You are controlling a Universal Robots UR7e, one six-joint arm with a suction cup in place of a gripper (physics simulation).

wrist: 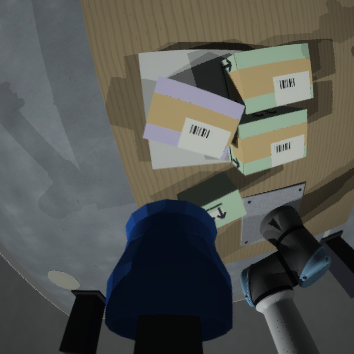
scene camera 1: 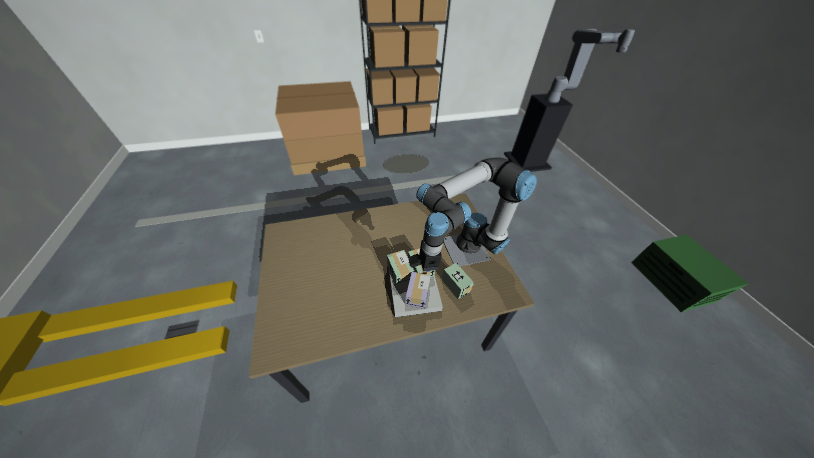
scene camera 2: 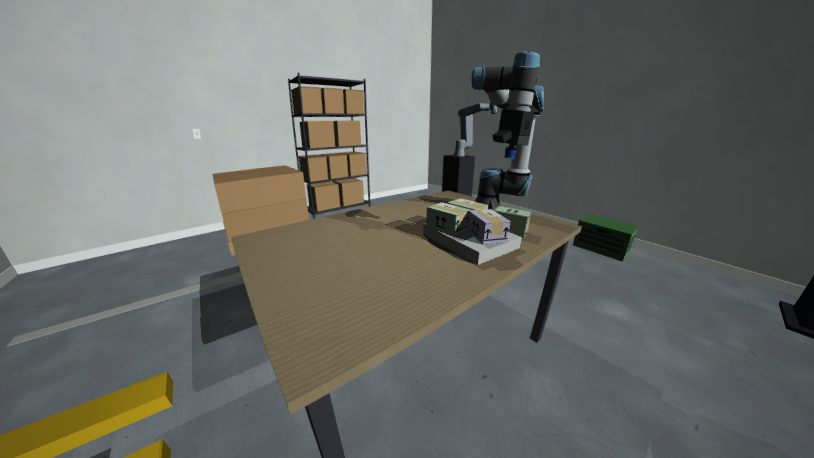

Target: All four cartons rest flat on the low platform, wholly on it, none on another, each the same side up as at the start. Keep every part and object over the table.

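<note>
A lilac carton (scene camera 1: 418,287) (scene camera 2: 483,219) (wrist: 195,117) sits turned askew on the front of the low platform (scene camera 1: 399,308) (scene camera 2: 495,251) (wrist: 165,156). Its corner is close to the green cartons; I cannot tell if it lies fully flat. One green carton (scene camera 1: 401,264) (scene camera 2: 446,215) (wrist: 270,77) stands at the platform's left back, label up. Another green carton (scene camera 2: 467,203) (wrist: 272,142) is at the right back, label up, largely hidden in scene camera 1. A third green carton (scene camera 1: 458,279) (scene camera 2: 515,215) (wrist: 225,207) lies off the platform, arrow face up. My suction cup (scene camera 2: 510,153) (wrist: 171,217) hangs above, off and bare.
The wooden table (scene camera 1: 318,284) (scene camera 2: 341,284) carries the arm's base plate (scene camera 1: 475,257) (wrist: 250,215) beside the green carton off the platform. Large brown boxes (scene camera 1: 321,128), a shelf rack (scene camera 1: 405,67) and a green crate (scene camera 1: 688,270) stand on the floor.
</note>
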